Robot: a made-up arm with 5 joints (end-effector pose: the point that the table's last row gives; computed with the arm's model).
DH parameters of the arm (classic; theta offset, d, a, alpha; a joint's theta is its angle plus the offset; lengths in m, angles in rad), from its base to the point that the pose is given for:
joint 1: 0 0.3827 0 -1.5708
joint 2: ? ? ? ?
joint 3: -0.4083 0 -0.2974 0
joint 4: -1.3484 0 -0.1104 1.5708
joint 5: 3.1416 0.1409 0 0
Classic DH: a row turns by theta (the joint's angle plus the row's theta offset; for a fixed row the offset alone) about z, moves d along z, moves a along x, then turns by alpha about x.
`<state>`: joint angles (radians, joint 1 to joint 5).
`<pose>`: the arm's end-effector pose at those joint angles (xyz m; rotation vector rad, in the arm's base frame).
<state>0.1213 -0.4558 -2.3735 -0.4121 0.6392</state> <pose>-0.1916 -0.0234 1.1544 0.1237 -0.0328 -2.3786</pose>
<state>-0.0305 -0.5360 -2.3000 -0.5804 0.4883</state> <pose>-0.2429 0.0074 1.1222 0.3652 -0.0969 -2.6615</pose>
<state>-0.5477 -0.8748 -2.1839 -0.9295 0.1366</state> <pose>-0.3828 0.2335 0.9652 -1.0899 0.3882 2.5138</pose>
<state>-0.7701 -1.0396 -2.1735 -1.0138 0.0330</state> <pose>-0.3827 0.3712 0.8716 -1.2564 0.5335 2.1116</pose>
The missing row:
joint 2: -1.3849 0 0.3593 0
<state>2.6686 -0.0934 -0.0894 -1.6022 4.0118</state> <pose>-0.2356 0.1206 0.6050 1.4083 -1.1194 -2.1886</pose>
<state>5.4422 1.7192 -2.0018 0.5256 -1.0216</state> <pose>0.3711 -0.4148 -0.1588 -2.9270 -0.2650 0.2142</pose>
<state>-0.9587 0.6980 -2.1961 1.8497 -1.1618</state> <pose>0.3603 -0.5132 0.4846 -2.8100 -0.2863 0.2452</pose>
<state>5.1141 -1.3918 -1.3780 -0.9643 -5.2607</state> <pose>-0.1805 0.4249 0.8602 -0.4017 0.7811 2.8700</pose>
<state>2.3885 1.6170 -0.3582 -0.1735 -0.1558</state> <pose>-0.0151 0.0141 -0.0148 0.6191 2.0110 -0.5570</pose>
